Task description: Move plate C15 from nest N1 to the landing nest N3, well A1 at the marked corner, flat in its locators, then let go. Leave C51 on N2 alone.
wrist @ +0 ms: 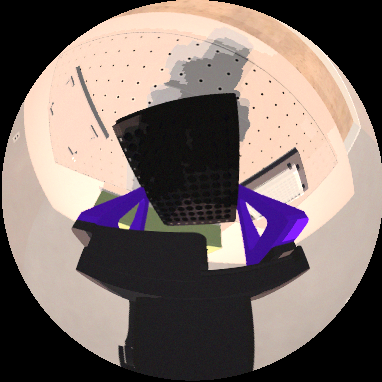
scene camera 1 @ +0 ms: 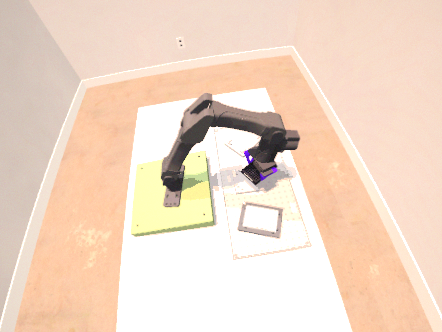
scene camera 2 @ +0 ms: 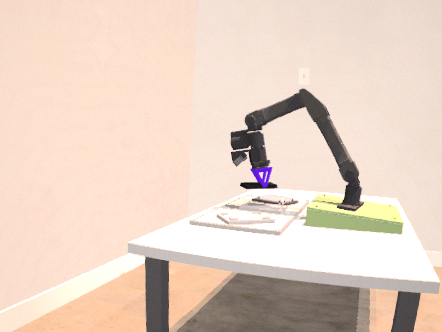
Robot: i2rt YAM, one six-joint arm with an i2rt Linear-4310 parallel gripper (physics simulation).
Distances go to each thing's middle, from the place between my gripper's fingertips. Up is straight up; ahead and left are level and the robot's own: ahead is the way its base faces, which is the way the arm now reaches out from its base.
Labels:
My gripper is now 10 mm to the right of the black perforated plate (wrist: 185, 152) and 10 mm short of it.

